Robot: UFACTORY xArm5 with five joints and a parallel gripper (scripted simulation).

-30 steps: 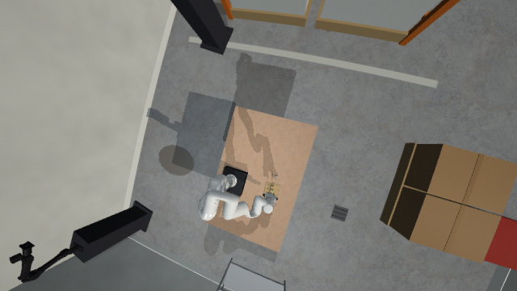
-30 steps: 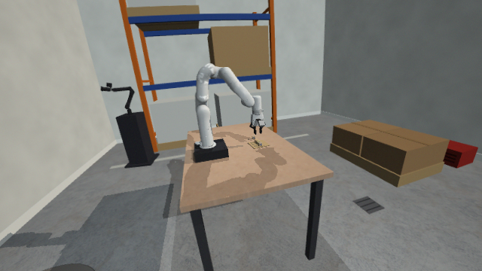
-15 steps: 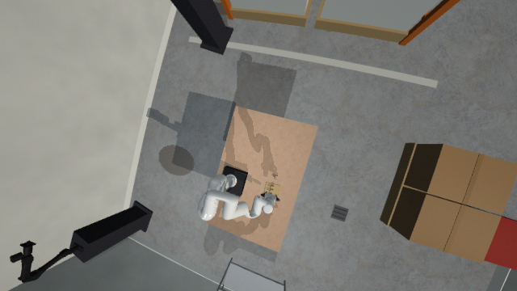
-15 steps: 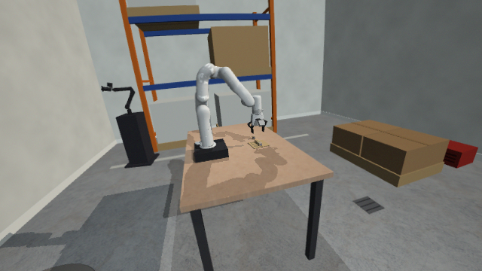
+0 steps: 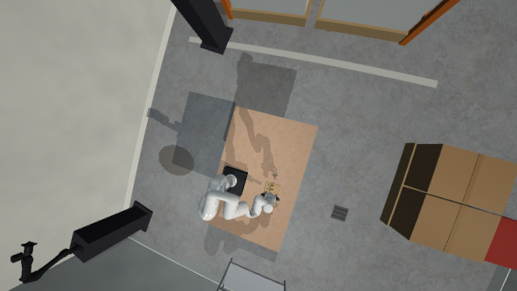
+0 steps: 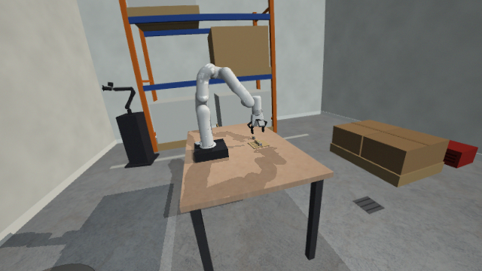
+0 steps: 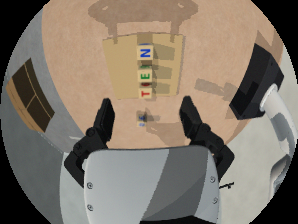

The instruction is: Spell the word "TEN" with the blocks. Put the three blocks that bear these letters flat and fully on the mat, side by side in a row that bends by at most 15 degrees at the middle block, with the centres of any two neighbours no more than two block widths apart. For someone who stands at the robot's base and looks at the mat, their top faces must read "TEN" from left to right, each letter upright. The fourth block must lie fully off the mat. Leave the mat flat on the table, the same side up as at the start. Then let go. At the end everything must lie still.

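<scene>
Right now my hand is 11 cm above the tan mat.
</scene>
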